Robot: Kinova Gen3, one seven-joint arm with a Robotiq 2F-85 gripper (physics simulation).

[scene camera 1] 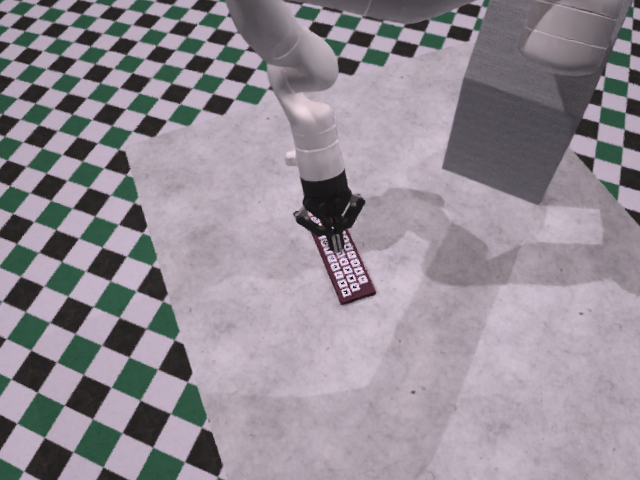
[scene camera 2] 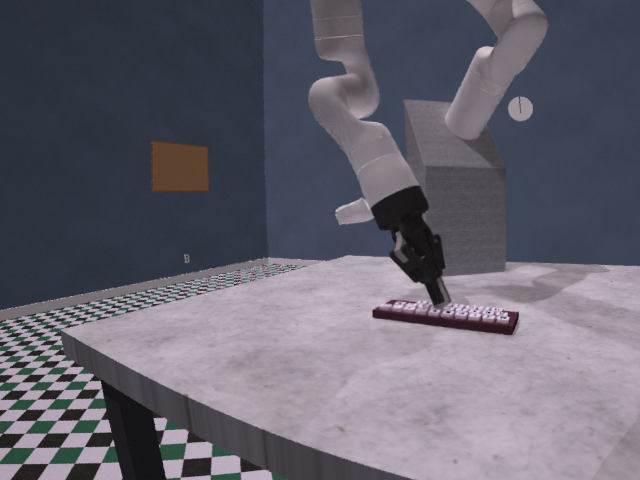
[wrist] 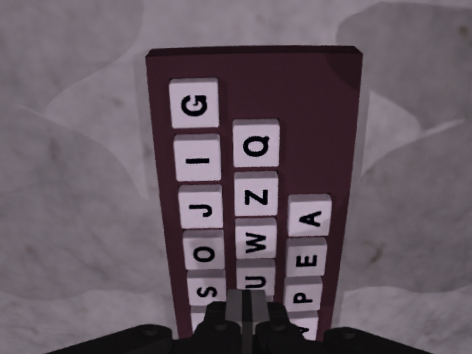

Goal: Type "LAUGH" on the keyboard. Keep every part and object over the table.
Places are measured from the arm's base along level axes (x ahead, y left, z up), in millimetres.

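Pixels of known places: gripper, between the fingertips: (scene camera 1: 337, 250) (scene camera 2: 444, 306) (wrist: 245, 314); arm's base, origin of its link: (scene camera 2: 462, 125).
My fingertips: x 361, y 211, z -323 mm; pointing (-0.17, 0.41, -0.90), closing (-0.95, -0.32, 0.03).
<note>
For each thing: its top centre in the pictures, then the offset to it from my fingertips. Level surfaces: height alone.
- dark red keyboard, centre of its top: (wrist: 255, 308) (scene camera 2: 445, 308) (scene camera 1: 339, 251) 4 mm down, 4 mm back, 0 mm left
- U key, centre of its top: (wrist: 255, 282) 4 mm down, 1 mm ahead, 13 mm right
- G key, centre of its top: (wrist: 194, 105) 4 mm down, 41 mm ahead, 70 mm right
- pale stone-like table, height of its surface: 21 mm down
A dark red keyboard (scene camera 1: 364, 292) (scene camera 2: 444, 321) (wrist: 315, 95) with white letter keys lies flat on the table. My gripper (scene camera 1: 338, 250) (scene camera 2: 442, 302) (wrist: 245, 314) is shut and empty, pointing down at the middle row. In the wrist view its fingertips overlap the lower edge of the U key (wrist: 256, 276); whether they touch a key I cannot tell. The G key (wrist: 194, 103) is at the far end of the left row, and the A key (wrist: 310, 216) is at the far end of the right row. The L and H keys cannot be made out in the wrist view; the fingers hide part of the keyboard.
The pale stone-like table (scene camera 1: 289, 351) (scene camera 2: 258, 372) extends around the keyboard. A grey block-shaped pedestal (scene camera 1: 506, 124) (scene camera 2: 465, 217) stands on it behind the keyboard, bearing the arm's base. The table's left edge drops to a chequered floor (scene camera 1: 77, 232) (scene camera 2: 46, 403).
</note>
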